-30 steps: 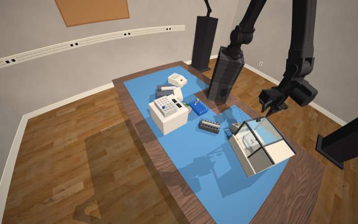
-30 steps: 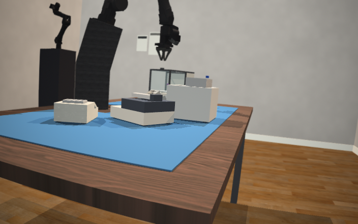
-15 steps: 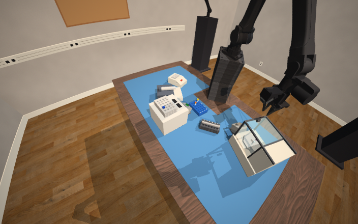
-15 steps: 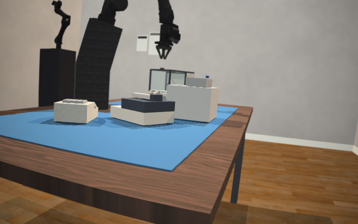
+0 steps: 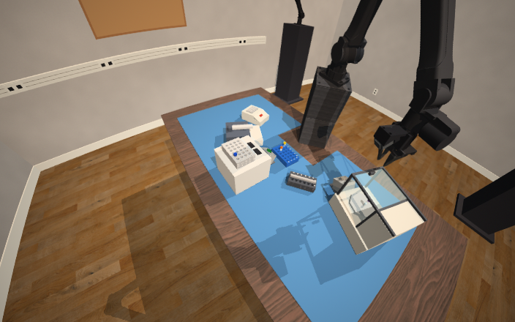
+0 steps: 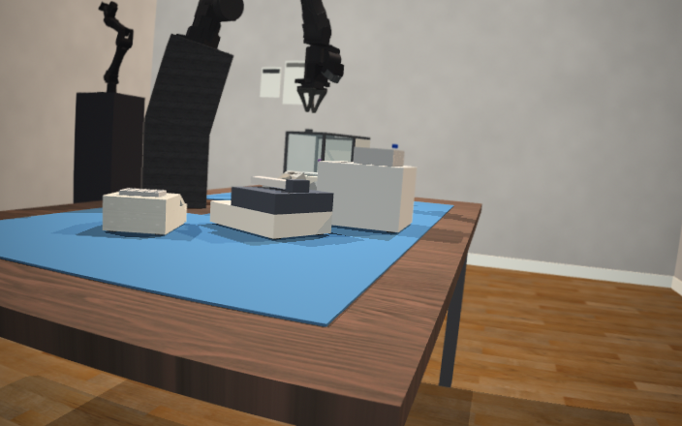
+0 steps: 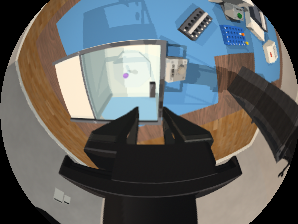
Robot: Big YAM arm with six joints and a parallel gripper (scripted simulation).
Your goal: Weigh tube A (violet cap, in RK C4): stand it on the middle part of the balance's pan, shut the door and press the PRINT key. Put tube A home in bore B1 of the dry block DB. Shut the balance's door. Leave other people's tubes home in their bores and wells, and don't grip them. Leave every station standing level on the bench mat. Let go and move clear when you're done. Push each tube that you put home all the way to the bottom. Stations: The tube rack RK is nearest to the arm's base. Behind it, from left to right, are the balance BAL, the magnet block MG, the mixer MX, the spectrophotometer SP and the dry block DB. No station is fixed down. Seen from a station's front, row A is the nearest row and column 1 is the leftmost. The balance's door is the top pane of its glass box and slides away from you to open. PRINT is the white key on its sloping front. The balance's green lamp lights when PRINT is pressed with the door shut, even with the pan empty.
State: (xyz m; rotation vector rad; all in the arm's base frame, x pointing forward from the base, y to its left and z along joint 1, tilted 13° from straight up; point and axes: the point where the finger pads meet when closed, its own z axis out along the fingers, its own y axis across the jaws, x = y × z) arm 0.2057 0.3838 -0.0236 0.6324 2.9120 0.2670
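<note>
My gripper is now 210 mm above the round white print key, 80 mm to the left of it and 40 mm past it. From my hand the other things lie so: balance door: 70 mm below, 20 mm to the left, 10 mm ahead; blue rack RK: 380 mm to the right, 270 mm below, 40 mm ahead; dark magnet block: 260 mm below, 210 mm to the right, 100 mm ahead.
</note>
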